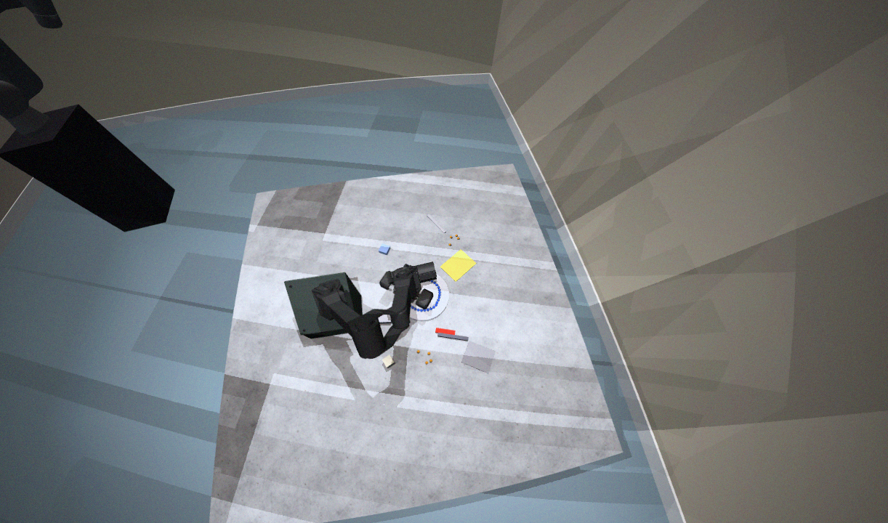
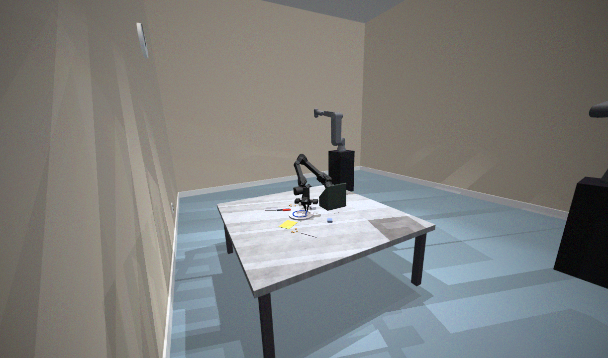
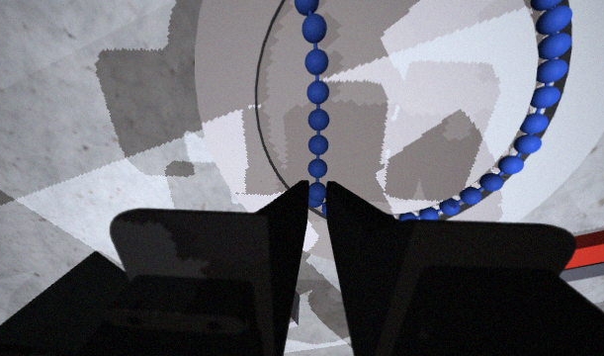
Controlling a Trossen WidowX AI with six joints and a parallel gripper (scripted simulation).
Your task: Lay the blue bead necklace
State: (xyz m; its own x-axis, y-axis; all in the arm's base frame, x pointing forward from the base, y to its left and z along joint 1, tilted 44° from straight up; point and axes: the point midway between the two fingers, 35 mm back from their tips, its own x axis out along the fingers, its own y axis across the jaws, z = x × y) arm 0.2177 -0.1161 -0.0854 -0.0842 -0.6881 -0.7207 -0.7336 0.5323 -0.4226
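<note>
My gripper tip is now 6 cm short of the round white bead board and 1 cm above it. Also, from my gripper tip: cream cube (11 cm behind, 21 cm to the right); blue block (5 cm behind, 23 cm to the left, 1 cm below); grey tool (11 cm ahead, 17 cm to the right, 1 cm below).
</note>
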